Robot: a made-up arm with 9 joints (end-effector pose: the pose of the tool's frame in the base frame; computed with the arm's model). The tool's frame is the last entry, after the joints.
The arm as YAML. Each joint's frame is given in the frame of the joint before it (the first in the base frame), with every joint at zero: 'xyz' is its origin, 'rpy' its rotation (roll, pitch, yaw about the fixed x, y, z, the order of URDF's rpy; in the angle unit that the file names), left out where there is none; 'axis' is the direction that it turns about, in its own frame. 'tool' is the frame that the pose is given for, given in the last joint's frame.
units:
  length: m
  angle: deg
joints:
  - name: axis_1
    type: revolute
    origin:
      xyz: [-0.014, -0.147, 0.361]
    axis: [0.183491, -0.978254, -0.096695]
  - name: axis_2
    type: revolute
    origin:
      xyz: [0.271, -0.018, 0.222]
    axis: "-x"
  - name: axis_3
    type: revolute
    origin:
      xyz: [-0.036, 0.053, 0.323]
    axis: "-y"
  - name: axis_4
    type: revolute
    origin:
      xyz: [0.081, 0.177, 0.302]
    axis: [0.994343, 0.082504, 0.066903]
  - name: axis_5
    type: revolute
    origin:
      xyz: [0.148, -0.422, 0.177]
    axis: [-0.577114, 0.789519, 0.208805]
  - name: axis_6
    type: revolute
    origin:
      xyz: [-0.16, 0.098, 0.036]
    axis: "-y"
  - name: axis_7
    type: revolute
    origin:
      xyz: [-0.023, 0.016, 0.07]
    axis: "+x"
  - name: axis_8
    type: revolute
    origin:
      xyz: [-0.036, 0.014, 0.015]
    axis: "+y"
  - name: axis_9
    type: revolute
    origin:
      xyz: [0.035, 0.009, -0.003]
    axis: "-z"
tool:
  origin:
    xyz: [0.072, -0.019, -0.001]
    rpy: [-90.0, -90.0, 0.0]
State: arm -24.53 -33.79 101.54 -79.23 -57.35 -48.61 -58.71 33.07 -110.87
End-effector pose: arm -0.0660 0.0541 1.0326 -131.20 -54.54 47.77
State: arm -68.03 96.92 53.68 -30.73 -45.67 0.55 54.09 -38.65 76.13
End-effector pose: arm -0.1394 0.5365 0.5696 -31.81 -47.47 -35.89
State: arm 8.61 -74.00 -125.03 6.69 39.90 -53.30 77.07 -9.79 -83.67
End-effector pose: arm 0.4878 -0.0200 0.5533 22.80 65.48 59.09
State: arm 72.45 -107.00 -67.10 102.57 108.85 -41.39 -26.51 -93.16 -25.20
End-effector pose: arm -0.1341 -0.5180 0.7970 148.95 -35.99 14.06
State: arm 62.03 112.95 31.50 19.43 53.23 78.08 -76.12 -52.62 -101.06
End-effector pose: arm -0.0089 0.4926 0.5816 49.33 36.78 -114.86
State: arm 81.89 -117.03 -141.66 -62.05 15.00 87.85 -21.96 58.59 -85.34
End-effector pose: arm -0.4536 -0.3465 1.0024 -87.69 -15.93 -138.52
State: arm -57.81 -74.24 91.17 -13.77 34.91 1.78 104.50 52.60 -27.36
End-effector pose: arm 0.1687 -0.4447 1.0128 30.51 12.99 -96.16
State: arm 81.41 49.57 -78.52 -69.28 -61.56 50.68 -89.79 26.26 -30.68
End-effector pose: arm -0.1815 0.0717 1.3789 112.85 3.68 51.44
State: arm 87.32 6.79 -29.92 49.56 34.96 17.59 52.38 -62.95 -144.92
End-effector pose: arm -0.8132 -0.4965 0.8289 -179.69 42.67 -133.54
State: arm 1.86 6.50 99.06 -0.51 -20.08 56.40 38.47 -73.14 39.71
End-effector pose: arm -0.2633 -0.2920 0.7833 -176.91 19.75 -1.73
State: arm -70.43 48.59 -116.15 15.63 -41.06 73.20 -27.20 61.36 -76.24
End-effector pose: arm 0.4416 -0.1063 -0.0599 -121.27 46.35 4.72
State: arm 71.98 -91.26 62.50 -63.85 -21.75 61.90 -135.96 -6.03 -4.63
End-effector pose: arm -0.6118 -0.7597 0.0317 -151.08 -49.93 -81.24
